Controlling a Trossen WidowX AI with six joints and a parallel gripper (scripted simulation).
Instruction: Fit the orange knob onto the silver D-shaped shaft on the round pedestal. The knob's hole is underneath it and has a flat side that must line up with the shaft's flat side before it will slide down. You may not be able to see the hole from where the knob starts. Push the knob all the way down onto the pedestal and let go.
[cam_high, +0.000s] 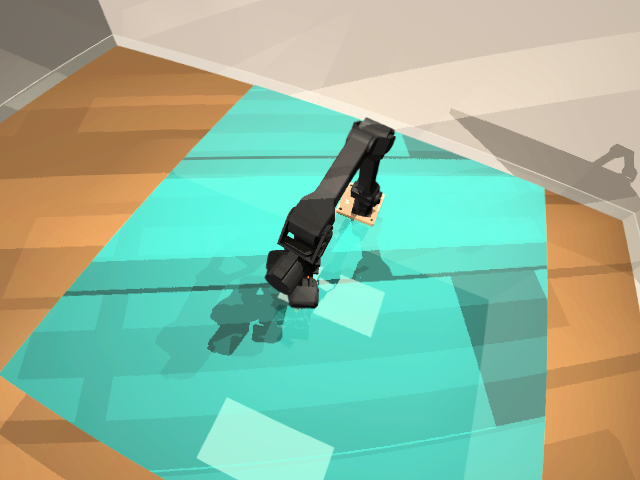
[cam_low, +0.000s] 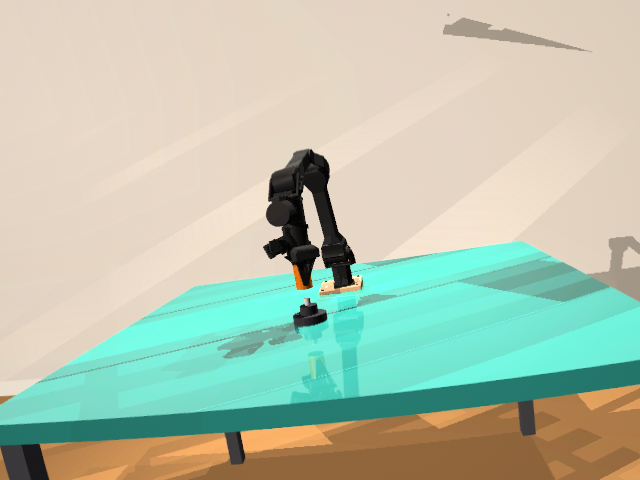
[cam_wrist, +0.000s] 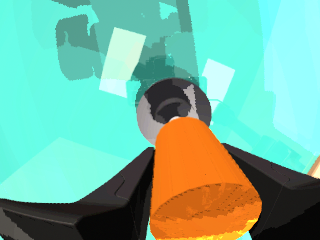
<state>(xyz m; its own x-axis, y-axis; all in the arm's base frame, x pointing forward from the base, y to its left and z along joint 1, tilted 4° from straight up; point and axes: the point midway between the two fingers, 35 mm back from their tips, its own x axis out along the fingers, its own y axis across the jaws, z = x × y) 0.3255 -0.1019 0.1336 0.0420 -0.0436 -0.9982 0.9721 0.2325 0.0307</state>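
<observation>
Right now my gripper tip is 3 cm below the orange knob. From my gripper tip the other things lie so: round black pedestal: 6 cm below.
</observation>
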